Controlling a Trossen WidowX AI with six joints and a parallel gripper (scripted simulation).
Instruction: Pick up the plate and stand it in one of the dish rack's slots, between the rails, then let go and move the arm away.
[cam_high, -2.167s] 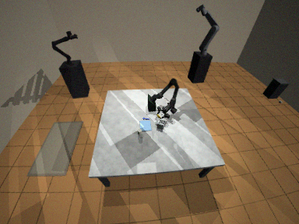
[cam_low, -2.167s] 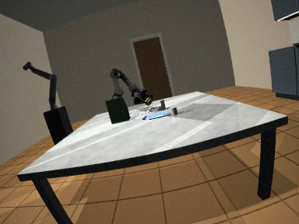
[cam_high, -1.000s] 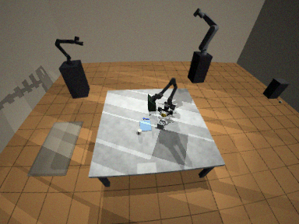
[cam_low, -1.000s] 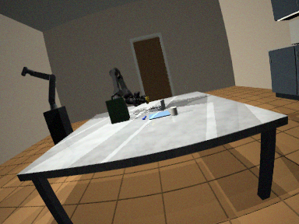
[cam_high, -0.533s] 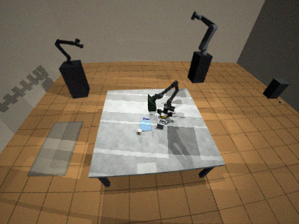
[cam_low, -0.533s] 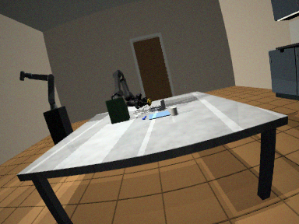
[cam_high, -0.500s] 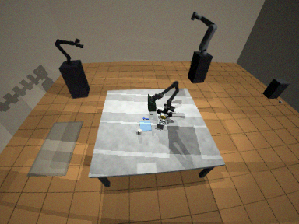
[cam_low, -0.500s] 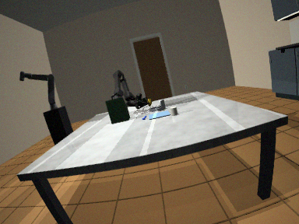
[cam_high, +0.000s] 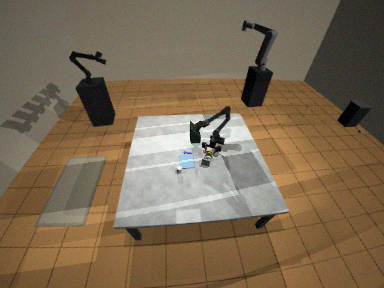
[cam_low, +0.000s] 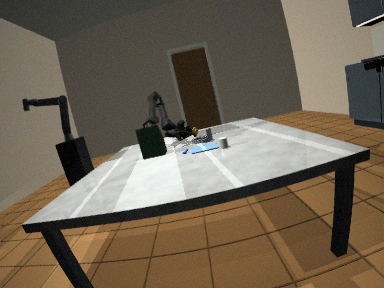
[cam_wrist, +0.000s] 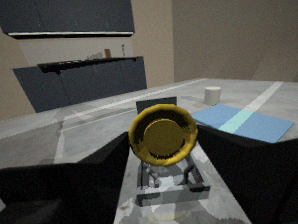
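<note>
Now: the grey dish rack 50 mm below my gripper tip, 20 mm to the right of it and 20 mm ahead of it. Round my gripper tip: light blue mat (210 mm to the right, 70 mm below); yellow plate (10 mm behind); blue spoon (190 mm to the right, 110 mm behind, 70 mm below).
</note>
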